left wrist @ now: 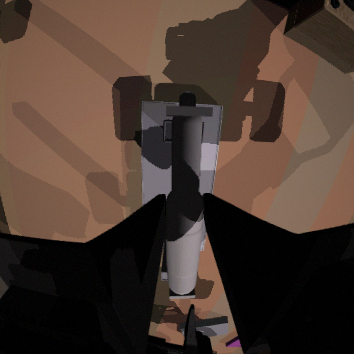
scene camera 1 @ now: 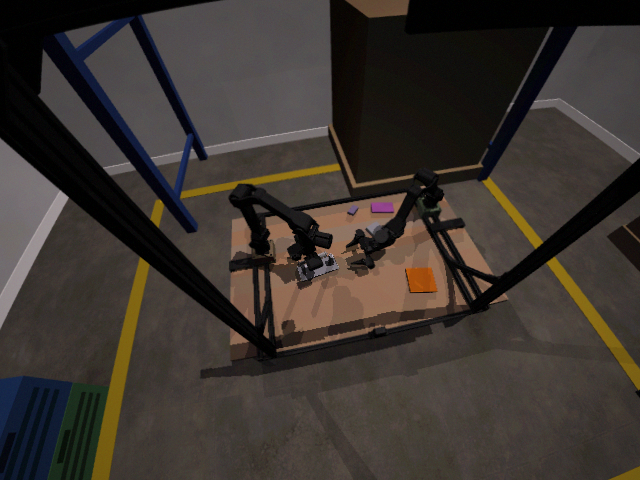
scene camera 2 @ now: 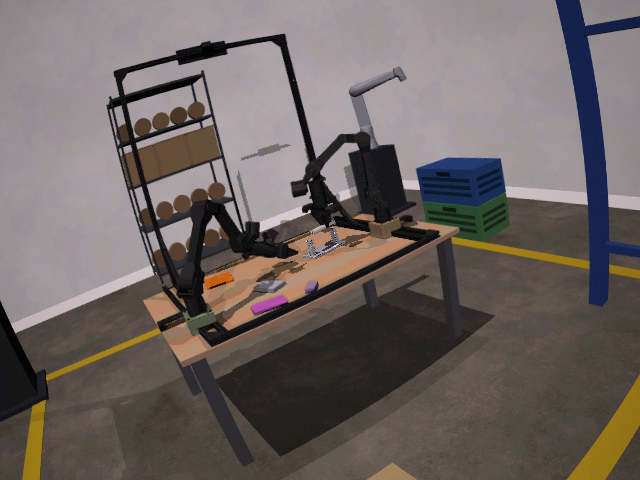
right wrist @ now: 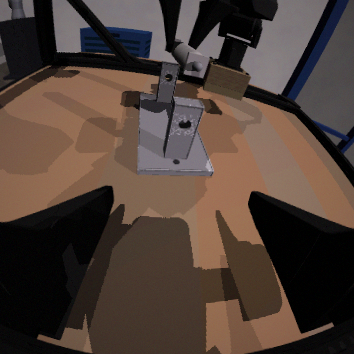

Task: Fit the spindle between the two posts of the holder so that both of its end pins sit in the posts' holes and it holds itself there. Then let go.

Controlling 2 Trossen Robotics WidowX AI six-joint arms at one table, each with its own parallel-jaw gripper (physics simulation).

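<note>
My left gripper is shut on the light grey spindle, around its middle. The spindle is held in the air above the holder, roughly lengthwise over it in the left wrist view. In the right wrist view its near end pin shows right of the posts, apart from them. The grey holder stands upright on the table; both posts and their holes show in the right wrist view. My right gripper is open and empty beside the holder.
An orange square lies on the table. A grey block, a magenta block and a small purple block lie near the right arm. A black frame surrounds the work area.
</note>
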